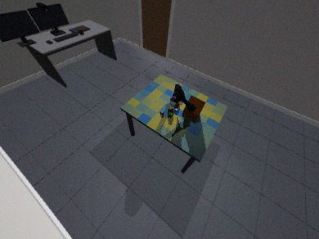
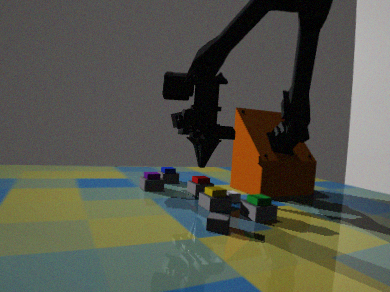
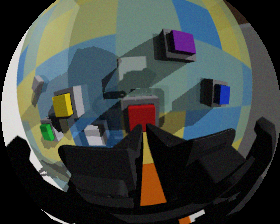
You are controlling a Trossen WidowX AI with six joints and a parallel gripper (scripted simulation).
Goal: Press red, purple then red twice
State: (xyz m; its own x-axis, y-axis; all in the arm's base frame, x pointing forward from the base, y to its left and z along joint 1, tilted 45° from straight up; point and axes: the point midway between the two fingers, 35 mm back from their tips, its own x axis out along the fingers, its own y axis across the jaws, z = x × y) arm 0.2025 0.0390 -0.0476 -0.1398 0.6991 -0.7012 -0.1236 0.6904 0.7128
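Now: gripper tip 30 mm above the red button. Round my gripper tip: purple button: 110 mm ahead, 50 mm to the right, 30 mm below; yellow button: 10 mm ahead, 120 mm to the left, 30 mm below; white block: 50 mm behind, 70 mm to the left, 50 mm below.
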